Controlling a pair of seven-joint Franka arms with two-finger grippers.
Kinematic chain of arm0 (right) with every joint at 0, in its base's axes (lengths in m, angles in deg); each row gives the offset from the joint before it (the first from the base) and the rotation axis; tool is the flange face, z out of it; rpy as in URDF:
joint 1: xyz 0 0 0.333 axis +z
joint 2: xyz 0 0 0 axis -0.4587 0.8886 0
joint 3: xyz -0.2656 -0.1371 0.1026 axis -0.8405 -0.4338 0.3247
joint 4: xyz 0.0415 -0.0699 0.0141 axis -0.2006 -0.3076 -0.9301
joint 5: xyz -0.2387 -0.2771 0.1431 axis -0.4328 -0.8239 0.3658
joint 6: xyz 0 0 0 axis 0.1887 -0.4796 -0.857
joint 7: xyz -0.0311 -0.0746 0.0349 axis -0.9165 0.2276 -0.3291
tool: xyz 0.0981 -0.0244 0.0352 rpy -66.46 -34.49 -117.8
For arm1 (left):
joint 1: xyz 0 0 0.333 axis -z
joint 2: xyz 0 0 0 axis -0.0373 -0.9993 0
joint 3: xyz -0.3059 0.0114 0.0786 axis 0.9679 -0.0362 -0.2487
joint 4: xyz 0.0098 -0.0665 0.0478 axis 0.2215 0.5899 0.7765
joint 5: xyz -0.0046 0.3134 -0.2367 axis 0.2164 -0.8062 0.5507
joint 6: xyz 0 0 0 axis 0.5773 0.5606 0.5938
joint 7: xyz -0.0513 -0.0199 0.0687 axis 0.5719 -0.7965 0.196
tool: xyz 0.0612 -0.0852 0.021 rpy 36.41 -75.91 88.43
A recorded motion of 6 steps. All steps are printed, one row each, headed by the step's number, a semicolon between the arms.
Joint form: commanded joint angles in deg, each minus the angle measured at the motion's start. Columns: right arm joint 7, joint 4, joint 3, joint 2, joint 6, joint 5, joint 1; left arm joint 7, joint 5, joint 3, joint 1, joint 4, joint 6, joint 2.
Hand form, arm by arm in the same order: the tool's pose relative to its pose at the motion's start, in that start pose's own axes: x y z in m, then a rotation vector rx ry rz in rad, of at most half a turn. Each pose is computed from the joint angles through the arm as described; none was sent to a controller.
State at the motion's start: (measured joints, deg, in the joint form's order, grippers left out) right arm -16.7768 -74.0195 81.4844 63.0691 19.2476 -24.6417 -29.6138; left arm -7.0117 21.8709 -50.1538 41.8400 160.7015 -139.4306 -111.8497
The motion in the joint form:
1: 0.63 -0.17 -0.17 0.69 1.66 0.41 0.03; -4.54 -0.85 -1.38 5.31 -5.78 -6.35 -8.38
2: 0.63 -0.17 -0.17 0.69 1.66 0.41 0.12; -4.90 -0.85 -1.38 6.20 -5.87 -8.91 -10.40
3: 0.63 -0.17 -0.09 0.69 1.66 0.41 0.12; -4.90 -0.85 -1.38 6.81 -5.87 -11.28 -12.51
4: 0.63 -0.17 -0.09 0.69 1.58 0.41 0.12; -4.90 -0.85 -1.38 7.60 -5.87 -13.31 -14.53
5: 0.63 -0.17 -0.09 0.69 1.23 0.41 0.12; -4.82 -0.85 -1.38 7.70 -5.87 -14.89 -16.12
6: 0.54 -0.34 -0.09 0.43 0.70 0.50 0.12; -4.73 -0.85 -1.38 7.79 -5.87 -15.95 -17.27
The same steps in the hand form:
1: 0.0051 0.0005 0.0055 0.0085 0.0134 -0.0066; -0.0230 0.0572 0.0505 -0.0390 0.0572 -0.0018
2: 0.0051 -0.0003 0.0055 0.0086 0.0134 -0.0082; -0.0302 0.0673 0.0724 -0.0491 0.0620 0.0079
3: 0.0050 -0.0011 0.0055 0.0086 0.0133 -0.0095; -0.0352 0.0740 0.0965 -0.0537 0.0632 0.0190
4: 0.0049 -0.0011 0.0056 0.0085 0.0120 -0.0096; -0.0430 0.0808 0.1201 -0.0545 0.0621 0.0331
5: 0.0042 -0.0011 0.0061 0.0080 0.0059 -0.0096; -0.0437 0.0820 0.1387 -0.0549 0.0612 0.0365
6: 0.0020 -0.0010 0.0059 0.0088 -0.0019 -0.0076; -0.0446 0.0825 0.1522 -0.0539 0.0597 0.0397

